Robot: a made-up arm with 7 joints. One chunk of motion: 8 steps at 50 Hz.
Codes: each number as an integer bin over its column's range. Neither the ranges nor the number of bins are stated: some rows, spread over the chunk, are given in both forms.
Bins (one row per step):
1: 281 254 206 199 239 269
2: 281 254 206 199 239 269
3: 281 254 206 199 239 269
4: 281 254 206 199 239 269
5: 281 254 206 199 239 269
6: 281 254 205 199 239 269
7: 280 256 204 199 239 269
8: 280 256 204 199 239 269
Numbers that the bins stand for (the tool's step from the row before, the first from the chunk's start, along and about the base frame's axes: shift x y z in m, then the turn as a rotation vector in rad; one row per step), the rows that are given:
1: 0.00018 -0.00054 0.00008 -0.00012 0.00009 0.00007
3: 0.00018 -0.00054 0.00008 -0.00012 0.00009 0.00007
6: 0.00018 -0.00054 -0.00022 -0.00012 0.00009 0.00007
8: -0.00022 0.00018 -0.00052 -0.00012 0.00009 0.00007
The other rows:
2: 0.00018 -0.00054 0.00008 -0.00012 0.00009 0.00007
4: 0.00018 -0.00054 0.00008 -0.00012 0.00009 0.00007
5: 0.00018 -0.00054 0.00008 -0.00012 0.00009 0.00007
7: -0.00022 0.00018 -0.00052 -0.00012 0.00009 0.00007

